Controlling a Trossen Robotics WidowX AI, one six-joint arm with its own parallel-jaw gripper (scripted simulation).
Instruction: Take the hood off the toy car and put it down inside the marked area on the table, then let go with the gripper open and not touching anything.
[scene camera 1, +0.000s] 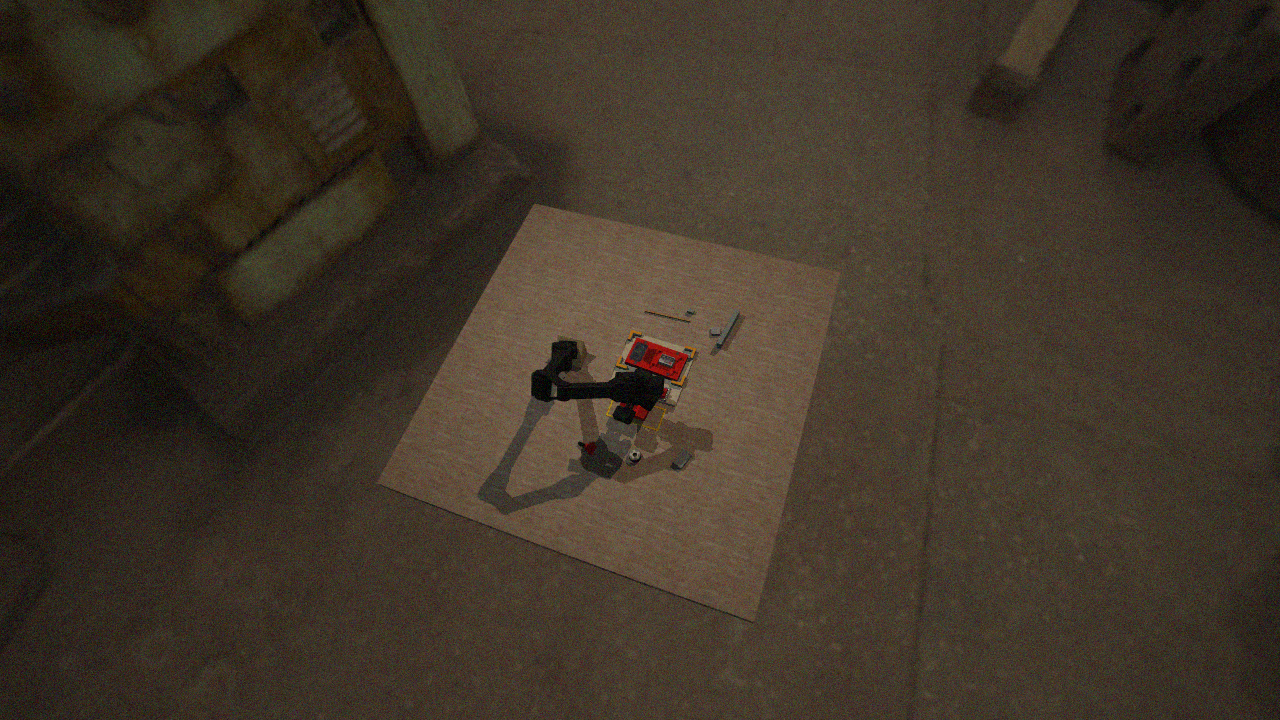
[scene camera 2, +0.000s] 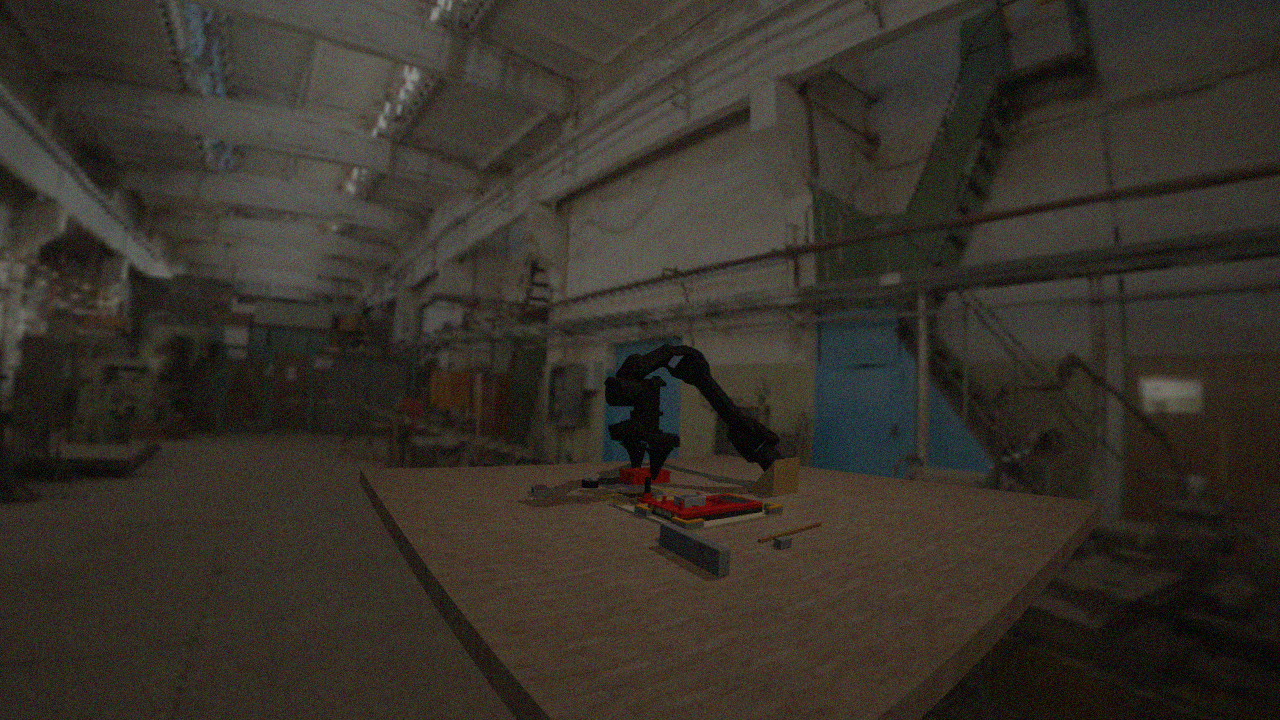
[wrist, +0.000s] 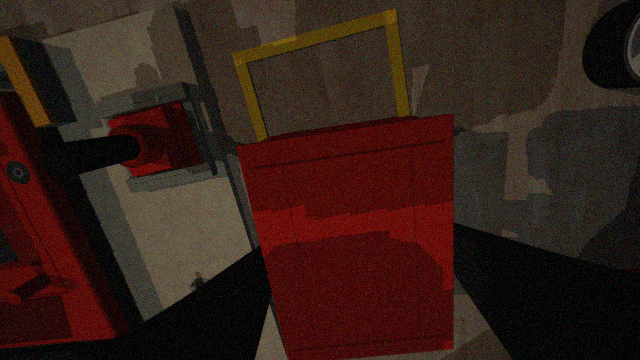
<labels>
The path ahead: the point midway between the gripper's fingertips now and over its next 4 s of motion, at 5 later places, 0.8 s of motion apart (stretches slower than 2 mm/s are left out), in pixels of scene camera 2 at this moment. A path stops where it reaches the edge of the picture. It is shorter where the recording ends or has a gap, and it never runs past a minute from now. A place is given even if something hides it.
My gripper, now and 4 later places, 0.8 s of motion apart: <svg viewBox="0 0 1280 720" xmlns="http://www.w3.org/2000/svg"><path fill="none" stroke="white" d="M644 476L645 481L644 486L644 490L645 460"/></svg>
</labels>
